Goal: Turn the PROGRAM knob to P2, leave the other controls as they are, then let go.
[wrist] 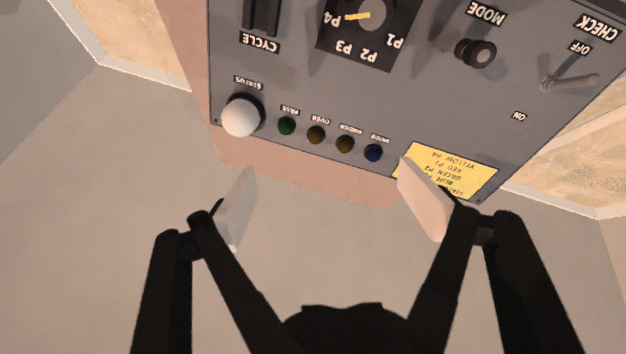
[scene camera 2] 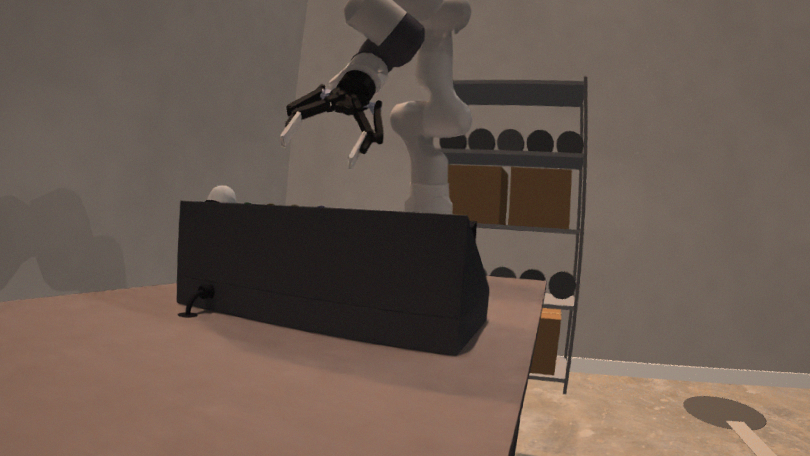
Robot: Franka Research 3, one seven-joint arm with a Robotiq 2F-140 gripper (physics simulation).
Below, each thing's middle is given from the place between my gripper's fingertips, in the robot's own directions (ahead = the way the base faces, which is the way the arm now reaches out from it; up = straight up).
Right now the console (scene camera 2: 412,280) is 4 cm ahead of my hand, 6 cm to the left of it and 18 cm below it. From my hand the other things lie so: mode knob (wrist: 478,54): 5 cm behind, 12 cm to the left, 18 cm below.
